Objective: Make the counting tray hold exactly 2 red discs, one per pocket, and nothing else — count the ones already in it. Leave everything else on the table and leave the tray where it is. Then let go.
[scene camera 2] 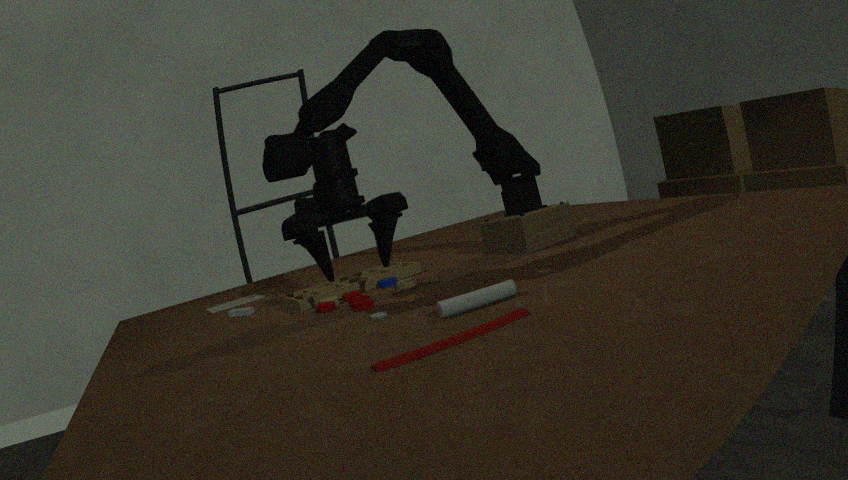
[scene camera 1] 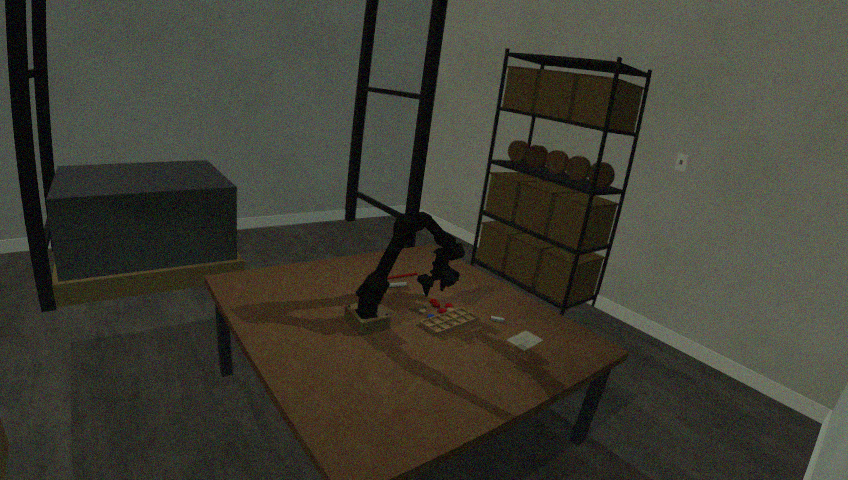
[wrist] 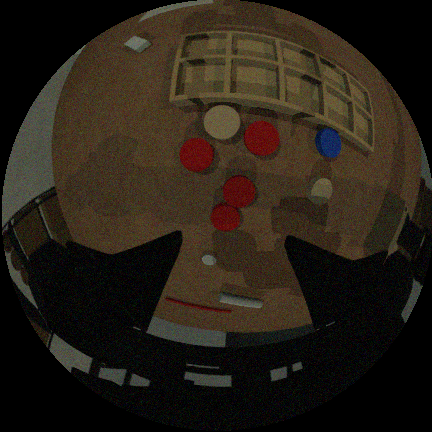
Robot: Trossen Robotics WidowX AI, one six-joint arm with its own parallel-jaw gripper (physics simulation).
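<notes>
The wooden counting tray (scene camera 1: 440,330) (scene camera 2: 294,304) (wrist: 228,80) has two rows of pockets; no disc shows in them in the wrist view. Several red discs lie outside it: one red disc (wrist: 261,138) near its long side, a second red disc (wrist: 196,154) farther left, a third red disc (wrist: 239,191) and a fourth red disc (wrist: 225,217) close together, touching or overlapping. A cream disc (wrist: 222,122) and a blue disc (wrist: 328,143) lie beside the tray. My gripper (scene camera 1: 435,292) (scene camera 2: 358,273) (wrist: 234,238) is open and empty, pointing down above the table near the red discs.
Another cream disc (wrist: 321,190), a small white disc (scene camera 2: 378,315) (wrist: 209,260), a white cylinder (scene camera 2: 477,298) (wrist: 241,300) and a red rod (scene camera 2: 450,340) (wrist: 198,305) lie on the table. A white block (scene camera 1: 497,318) (wrist: 137,44) and a pale sheet (scene camera 1: 524,340) lie beyond the tray.
</notes>
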